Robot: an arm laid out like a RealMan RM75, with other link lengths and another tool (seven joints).
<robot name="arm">
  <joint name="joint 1" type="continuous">
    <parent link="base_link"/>
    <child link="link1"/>
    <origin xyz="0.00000 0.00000 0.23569" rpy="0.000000 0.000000 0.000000"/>
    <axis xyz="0 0 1"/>
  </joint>
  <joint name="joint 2" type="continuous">
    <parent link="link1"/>
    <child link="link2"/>
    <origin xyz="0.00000 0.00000 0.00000" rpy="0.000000 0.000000 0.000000"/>
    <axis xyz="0 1 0"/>
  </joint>
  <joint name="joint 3" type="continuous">
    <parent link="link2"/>
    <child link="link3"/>
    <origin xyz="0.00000 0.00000 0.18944" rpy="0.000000 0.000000 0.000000"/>
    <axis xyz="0 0 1"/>
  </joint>
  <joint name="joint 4" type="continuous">
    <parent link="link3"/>
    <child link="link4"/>
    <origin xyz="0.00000 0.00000 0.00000" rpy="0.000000 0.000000 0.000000"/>
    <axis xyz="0 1 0"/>
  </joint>
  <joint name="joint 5" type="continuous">
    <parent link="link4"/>
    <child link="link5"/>
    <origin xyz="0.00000 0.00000 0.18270" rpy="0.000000 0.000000 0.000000"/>
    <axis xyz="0 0 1"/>
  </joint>
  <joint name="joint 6" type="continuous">
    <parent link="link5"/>
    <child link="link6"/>
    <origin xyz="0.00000 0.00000 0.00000" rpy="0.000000 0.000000 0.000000"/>
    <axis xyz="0 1 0"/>
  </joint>
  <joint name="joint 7" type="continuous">
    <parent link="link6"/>
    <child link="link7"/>
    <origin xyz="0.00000 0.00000 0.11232" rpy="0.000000 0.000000 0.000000"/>
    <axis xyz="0 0 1"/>
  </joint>
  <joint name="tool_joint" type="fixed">
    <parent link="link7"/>
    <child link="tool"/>
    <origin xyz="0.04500 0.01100 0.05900" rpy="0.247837 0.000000 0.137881"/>
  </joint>
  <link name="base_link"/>
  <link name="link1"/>
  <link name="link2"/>
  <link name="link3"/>
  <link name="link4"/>
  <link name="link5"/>
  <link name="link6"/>
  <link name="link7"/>
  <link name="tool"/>
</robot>
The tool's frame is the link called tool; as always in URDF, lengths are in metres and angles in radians. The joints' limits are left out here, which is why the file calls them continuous.
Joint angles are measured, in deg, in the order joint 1, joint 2, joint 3, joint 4, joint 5, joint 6, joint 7. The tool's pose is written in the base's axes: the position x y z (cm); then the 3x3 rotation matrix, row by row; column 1 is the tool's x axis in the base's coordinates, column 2 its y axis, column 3 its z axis. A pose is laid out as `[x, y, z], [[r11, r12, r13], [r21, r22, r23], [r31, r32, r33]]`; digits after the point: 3 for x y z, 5 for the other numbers.
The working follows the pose.
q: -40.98 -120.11 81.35 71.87 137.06 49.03 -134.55
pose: [-0.621, 39.321, 1.022], [[0.98377, 0.17913, -0.01047], [0.10971, -0.55430, 0.82505], [0.14199, -0.81281, -0.56496]]
Where each joint sits with the arm in this pose, in the base's axes (m; each line is computed from the numbers above, not from the rounded line before):
joint 1: 0.0000 0.0000 0.2357
joint 2: 0.0000 0.0000 0.2357
joint 3: -0.1237 0.1075 0.1407
joint 4: -0.1237 0.1075 0.1407
joint 5: -0.0582 0.2779 0.1347
joint 6: -0.0582 0.2779 0.1347
joint 7: -0.0544 0.3525 0.0508
the tool: -0.0062 0.3932 0.0102

